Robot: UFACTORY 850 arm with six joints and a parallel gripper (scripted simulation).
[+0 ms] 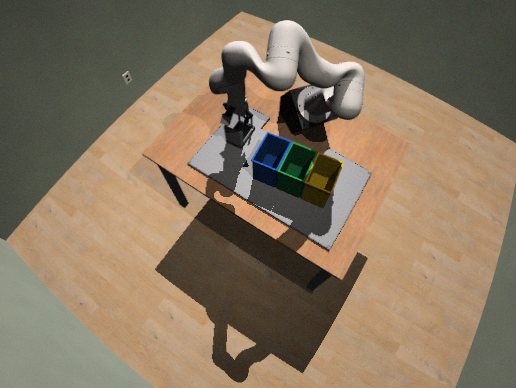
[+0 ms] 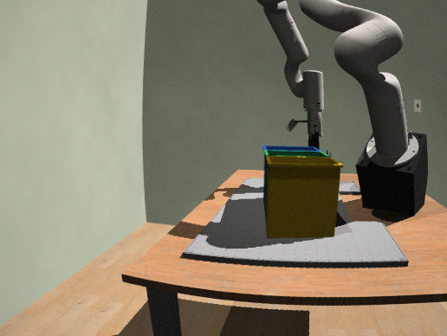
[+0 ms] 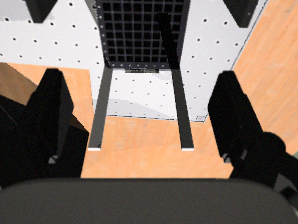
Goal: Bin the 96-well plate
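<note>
Now: hand 110 mm above the 96-well plate. The rest, counted from my hand: blue bin 260 mm to the left, 70 mm below, 70 mm ahead; yellow bin 520 mm to the left, 70 mm below, 20 mm ahead; green bin 390 mm to the left, 70 mm below, 40 mm ahead.
</note>
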